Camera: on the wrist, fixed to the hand. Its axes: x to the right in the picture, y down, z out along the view.
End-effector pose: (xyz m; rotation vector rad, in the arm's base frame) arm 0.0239 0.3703 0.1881 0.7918 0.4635 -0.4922
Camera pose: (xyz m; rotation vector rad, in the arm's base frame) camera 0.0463 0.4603 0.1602 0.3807 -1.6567 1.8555
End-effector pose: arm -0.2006 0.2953 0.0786 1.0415 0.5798 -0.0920
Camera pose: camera -0.2062 0.3919 0.0836 0.7357 -2.0767 1.8227
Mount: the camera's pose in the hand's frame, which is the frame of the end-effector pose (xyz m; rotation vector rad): 0.0117 0.0518 -0.0810 0.0016 -0.9703 2.9511
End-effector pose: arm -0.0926 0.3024 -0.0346 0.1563 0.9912 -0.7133
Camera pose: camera -0.1143 0.3713 -0.0991 0.8276 -0.7734 1.8234
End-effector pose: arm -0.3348 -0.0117 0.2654 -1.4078 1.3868 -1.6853
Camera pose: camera -0.4241 -0.0095 0.2280 0.6191 0.9160 0.8868
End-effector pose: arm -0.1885 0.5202 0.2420 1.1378 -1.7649 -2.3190
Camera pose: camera -0.1736 0.4291 0.2713 -1.8183 -0.8549 -0.2868
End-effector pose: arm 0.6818 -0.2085 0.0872 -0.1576 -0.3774 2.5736
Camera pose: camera 0.6615 -0.2259 -0.0059 -0.3341 0.0596 -0.5838
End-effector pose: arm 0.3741 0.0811 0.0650 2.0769 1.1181 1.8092
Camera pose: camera 0.3221 0.0246 0.1240 -1.3739 1.6771 0.3125
